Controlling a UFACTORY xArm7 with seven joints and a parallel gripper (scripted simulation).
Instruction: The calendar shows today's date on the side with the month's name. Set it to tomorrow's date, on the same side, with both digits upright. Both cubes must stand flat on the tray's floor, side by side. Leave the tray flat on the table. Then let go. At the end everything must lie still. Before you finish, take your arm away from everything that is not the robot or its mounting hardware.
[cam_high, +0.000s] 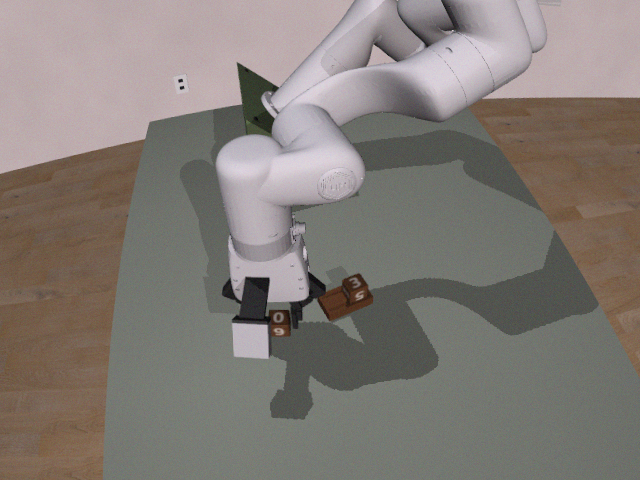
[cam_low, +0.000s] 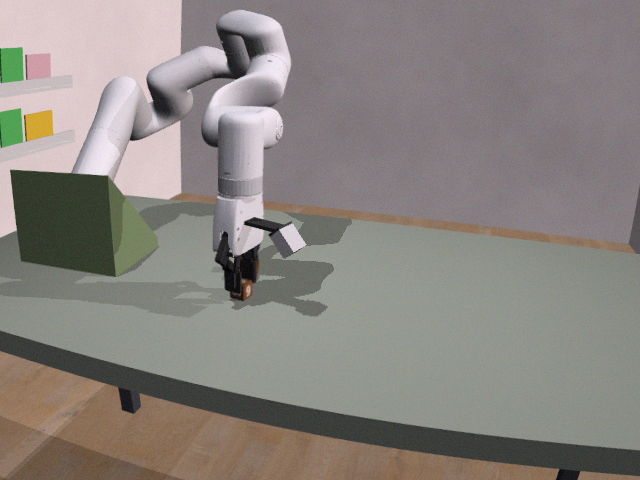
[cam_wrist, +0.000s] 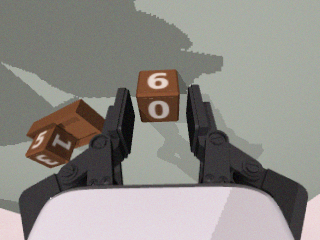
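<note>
Right now the brown cube is 20 mm below my hand. Round my hand: tray: 100 mm to the left, 30 mm below, 30 mm behind.
</note>
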